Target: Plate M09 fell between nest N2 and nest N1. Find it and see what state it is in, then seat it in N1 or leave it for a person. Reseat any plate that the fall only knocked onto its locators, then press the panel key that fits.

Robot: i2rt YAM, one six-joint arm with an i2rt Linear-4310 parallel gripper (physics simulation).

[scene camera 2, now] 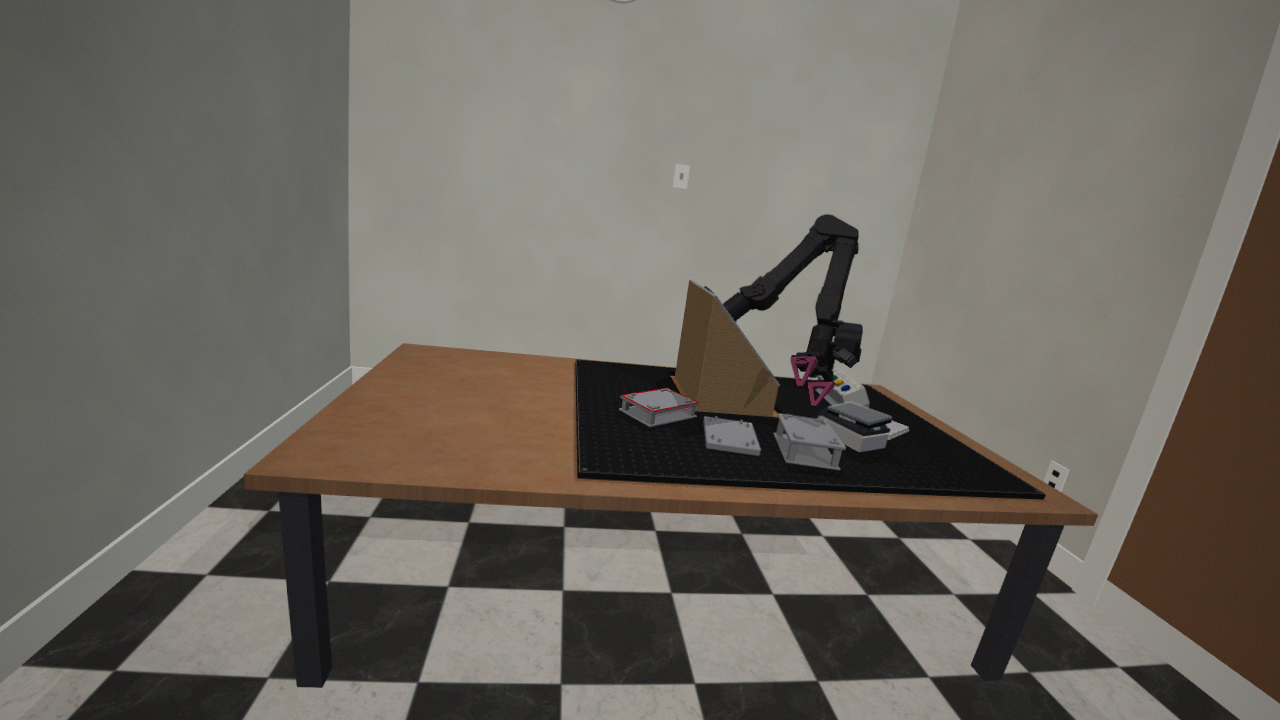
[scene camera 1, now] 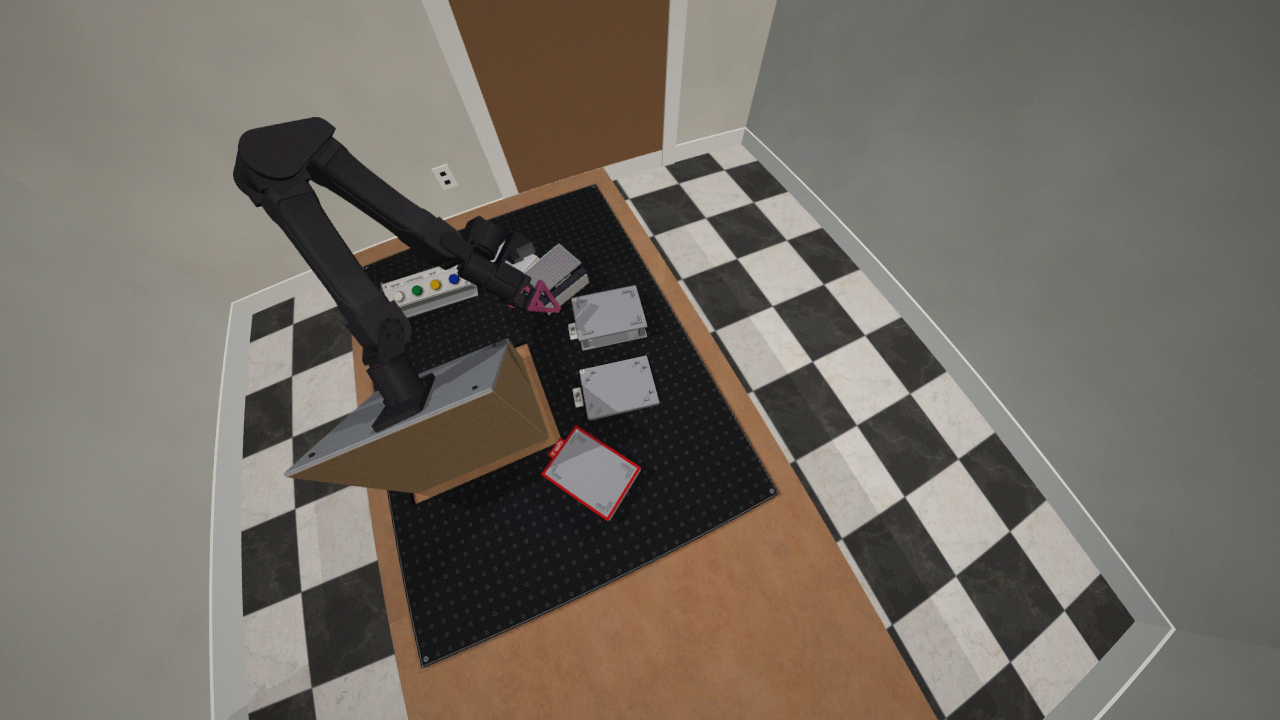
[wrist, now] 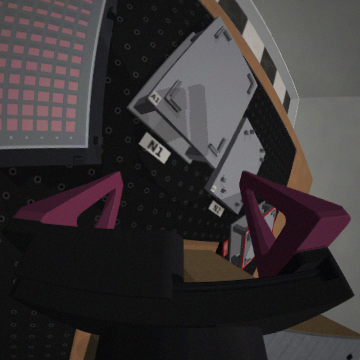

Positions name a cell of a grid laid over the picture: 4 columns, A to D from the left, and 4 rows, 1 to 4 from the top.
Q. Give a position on a dark device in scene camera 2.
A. At C3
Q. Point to a dark device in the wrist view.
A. At B2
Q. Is the gripper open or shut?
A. Open.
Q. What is the gripper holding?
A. Nothing.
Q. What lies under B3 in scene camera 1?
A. A grey station N2.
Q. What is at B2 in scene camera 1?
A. A dark device.
